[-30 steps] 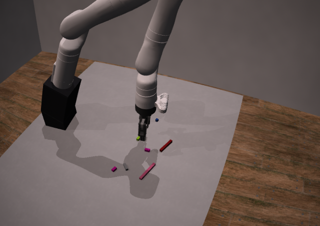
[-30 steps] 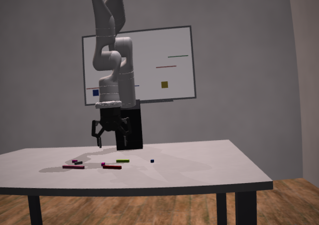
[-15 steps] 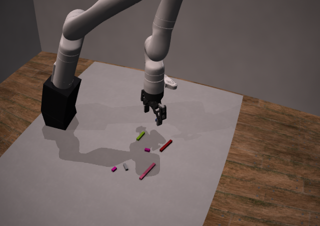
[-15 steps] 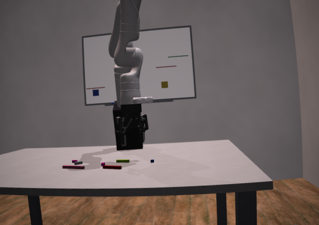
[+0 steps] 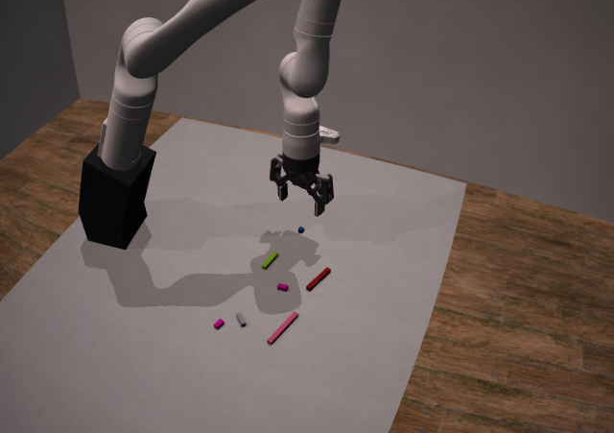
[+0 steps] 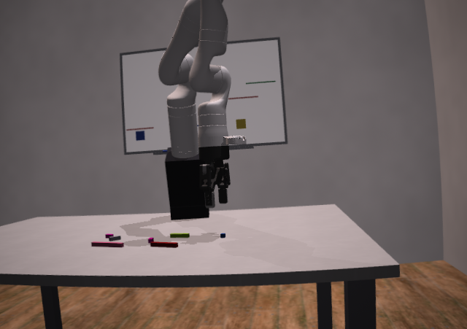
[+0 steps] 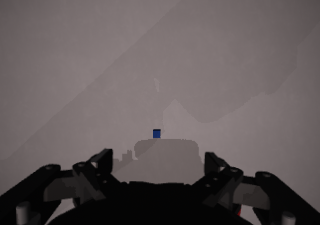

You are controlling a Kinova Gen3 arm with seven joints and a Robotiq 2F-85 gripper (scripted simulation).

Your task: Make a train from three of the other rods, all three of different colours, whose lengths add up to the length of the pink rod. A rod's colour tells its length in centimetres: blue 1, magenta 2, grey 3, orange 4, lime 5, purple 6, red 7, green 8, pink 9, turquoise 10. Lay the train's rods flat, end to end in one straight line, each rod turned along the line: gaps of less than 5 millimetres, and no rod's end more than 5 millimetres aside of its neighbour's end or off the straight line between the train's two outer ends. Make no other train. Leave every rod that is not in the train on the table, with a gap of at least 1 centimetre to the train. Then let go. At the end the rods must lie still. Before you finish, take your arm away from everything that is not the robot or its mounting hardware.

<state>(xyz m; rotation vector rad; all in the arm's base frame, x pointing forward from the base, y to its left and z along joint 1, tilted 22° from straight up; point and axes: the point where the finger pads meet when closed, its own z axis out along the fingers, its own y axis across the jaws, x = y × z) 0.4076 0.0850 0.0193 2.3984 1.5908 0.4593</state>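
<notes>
The blue rod lies 80 mm below my hand and 10 mm to the left of it. From my hand the other things lie so: lime rod: 100 mm to the right, 80 mm below, 50 mm behind; pink rod: 280 mm to the right, 80 mm below, 20 mm ahead; red rod: 130 mm to the right, 80 mm below, 70 mm ahead.
</notes>
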